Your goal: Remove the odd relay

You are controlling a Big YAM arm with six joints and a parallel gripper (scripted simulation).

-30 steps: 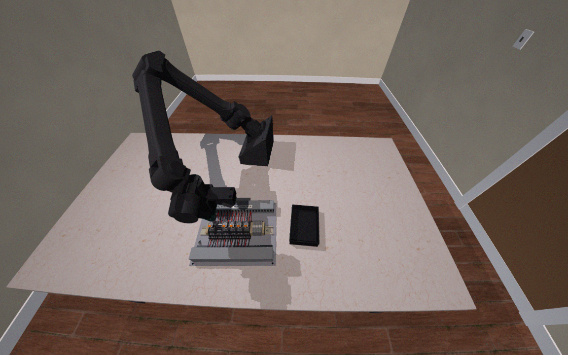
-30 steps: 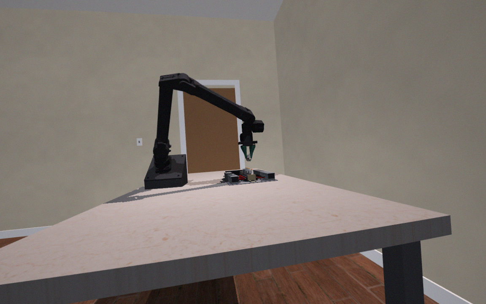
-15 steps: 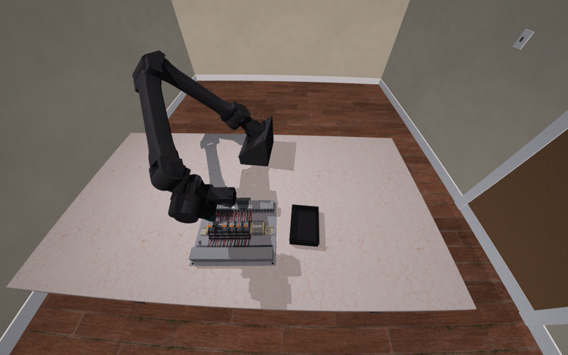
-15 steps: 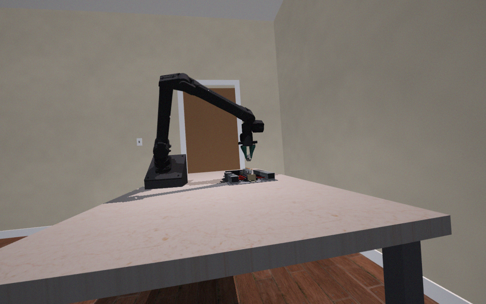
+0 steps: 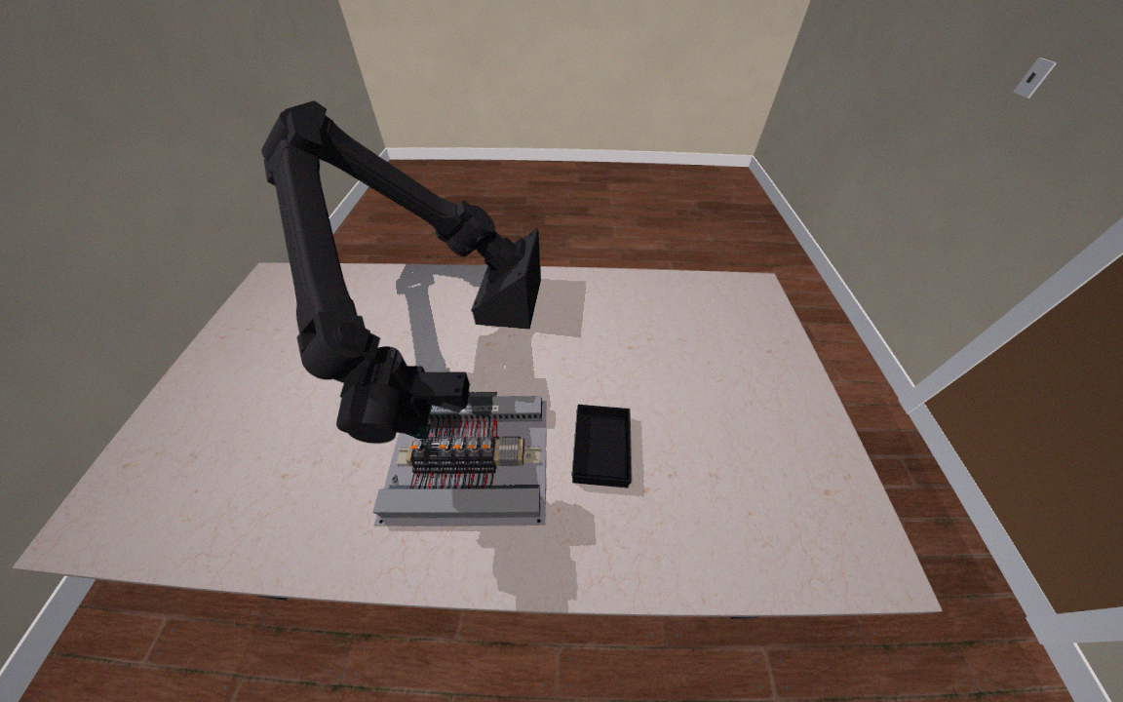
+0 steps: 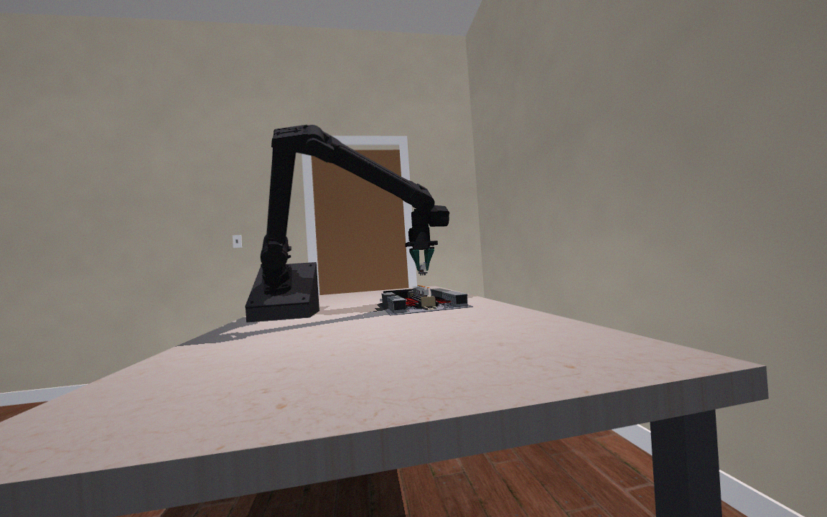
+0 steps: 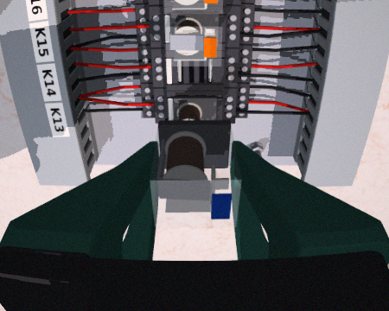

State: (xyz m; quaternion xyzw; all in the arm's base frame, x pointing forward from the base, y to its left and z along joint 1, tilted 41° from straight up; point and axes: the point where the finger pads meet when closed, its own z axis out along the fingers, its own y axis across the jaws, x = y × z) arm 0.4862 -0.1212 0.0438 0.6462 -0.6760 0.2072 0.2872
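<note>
My hand is 20 mm past the black tray, 340 mm to the right of it and 120 mm above it. The rest, counted from my hand: clear-cased relay (right at my hand).
</note>
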